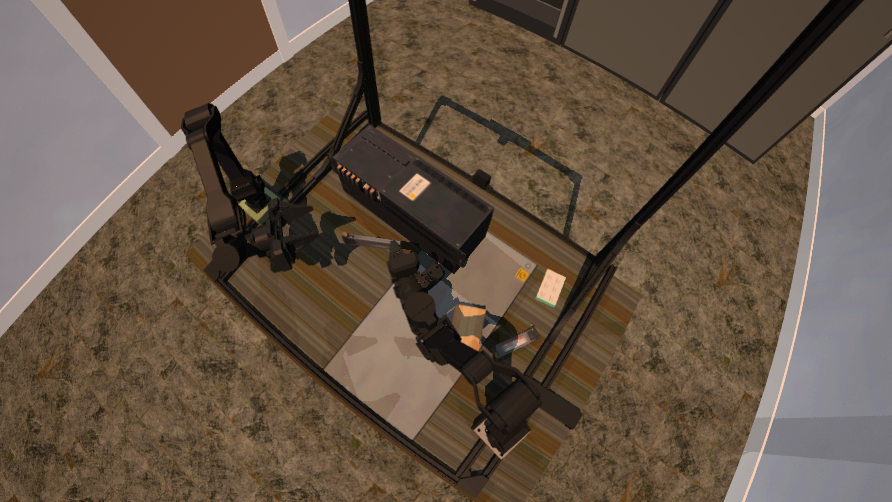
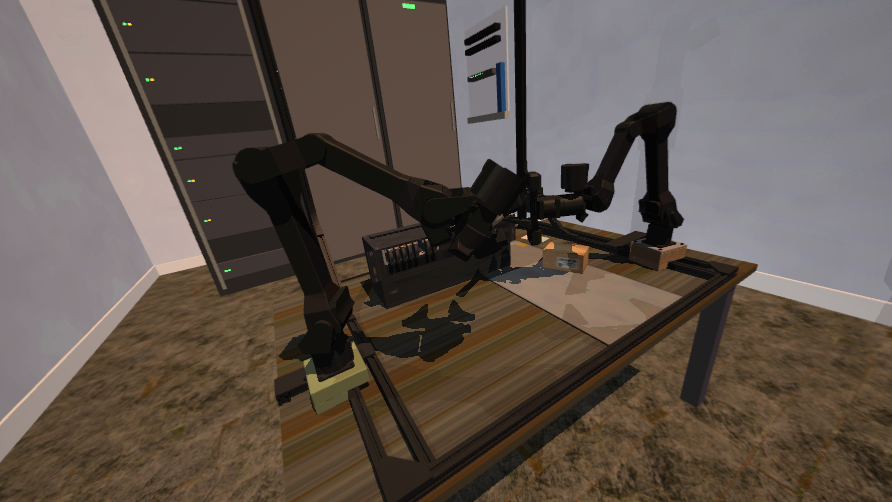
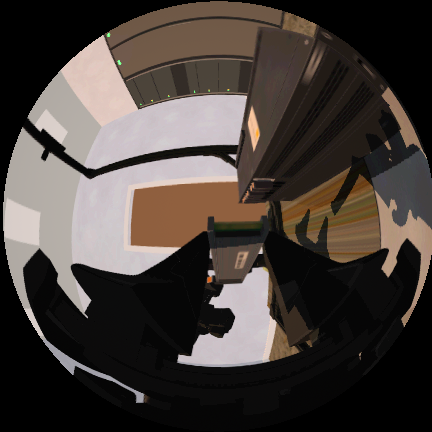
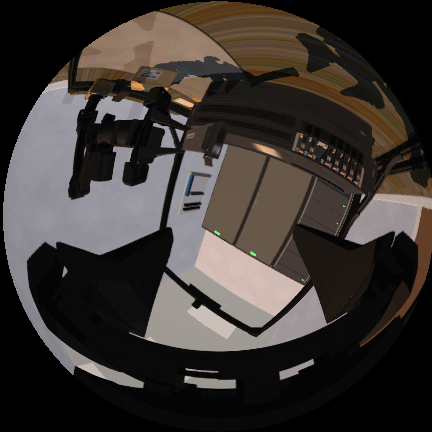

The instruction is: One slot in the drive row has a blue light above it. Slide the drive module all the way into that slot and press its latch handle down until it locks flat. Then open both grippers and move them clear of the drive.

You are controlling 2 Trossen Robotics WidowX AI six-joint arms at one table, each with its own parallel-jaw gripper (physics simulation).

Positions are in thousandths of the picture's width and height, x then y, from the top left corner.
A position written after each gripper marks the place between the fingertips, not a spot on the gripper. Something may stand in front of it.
Observation:
The right gripper (image 1: 354,439) is open and holds nothing. Also in view: the left gripper (image 1: 441,487) and a grey mat (image 1: 427,726).
The left gripper also shows in image 2 (image 2: 561,423), in image 3 (image 3: 545,547) and in image 4 (image 4: 434,325). The right gripper is seen too in image 3 (image 3: 443,659) and in image 4 (image 4: 545,538). The grey mat shows as well in image 2 (image 2: 678,609), in image 3 (image 3: 902,385) and in image 4 (image 4: 418,108).

